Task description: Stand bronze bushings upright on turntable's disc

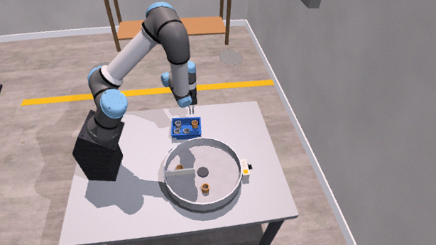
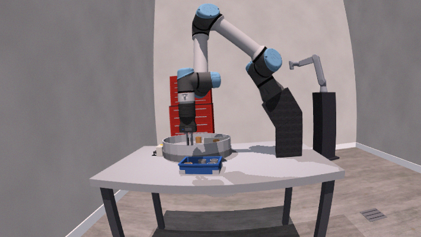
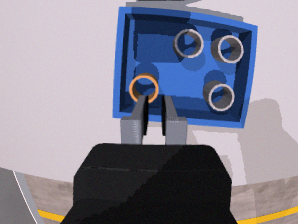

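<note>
My hand is 50 mm past the blue crate, 20 mm to the left of it and 120 mm above it. From my hand the other things lie so: turntable disc: 50 mm behind, 390 mm to the right, 100 mm below.
</note>
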